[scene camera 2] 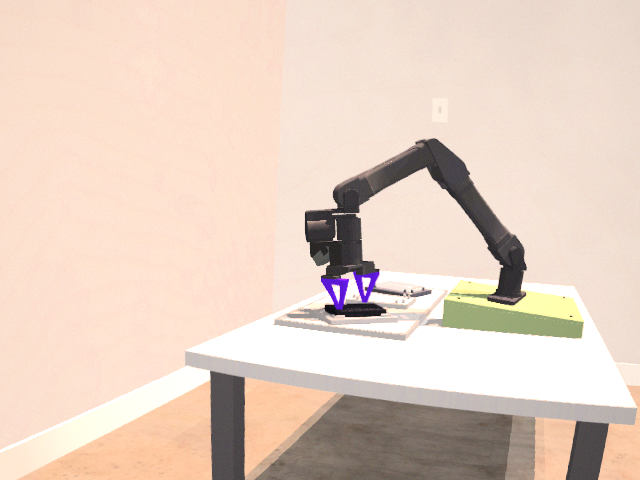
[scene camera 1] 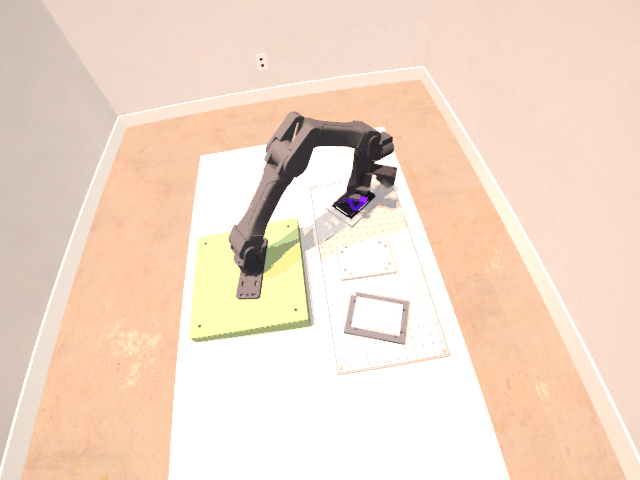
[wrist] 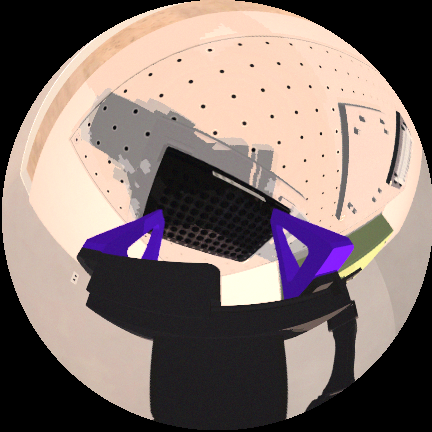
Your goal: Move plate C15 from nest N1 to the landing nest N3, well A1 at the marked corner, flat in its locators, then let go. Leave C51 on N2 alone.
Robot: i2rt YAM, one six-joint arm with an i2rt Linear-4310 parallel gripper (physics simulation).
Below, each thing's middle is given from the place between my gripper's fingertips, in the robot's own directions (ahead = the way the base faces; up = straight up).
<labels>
My gripper is now 1 cm past the black perforated plate [wrist: 205, 208] and 1 cm above it. Round my hand: white plate [scene camera 1: 369, 314]: 4 cm ahead, 40 cm to the right, 1 cm below.
</labels>
